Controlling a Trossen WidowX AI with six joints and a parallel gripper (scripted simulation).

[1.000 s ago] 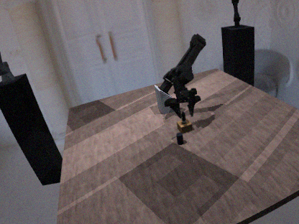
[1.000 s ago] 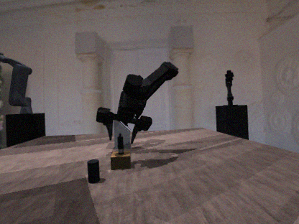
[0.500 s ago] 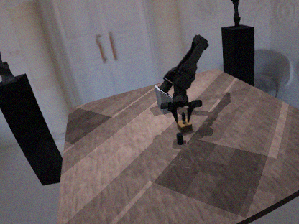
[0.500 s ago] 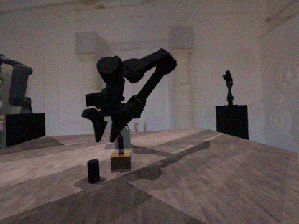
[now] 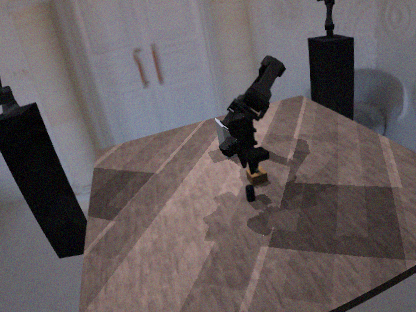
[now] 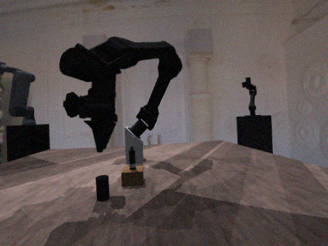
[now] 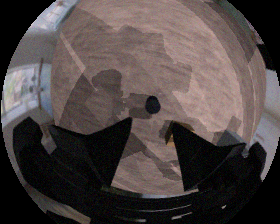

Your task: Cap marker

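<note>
Now: gripper tip 90 mm above the dark marker cap. Round my gripper tip: tan holder block (100 mm behind, 50 mm to the left, 100 mm below).
</note>
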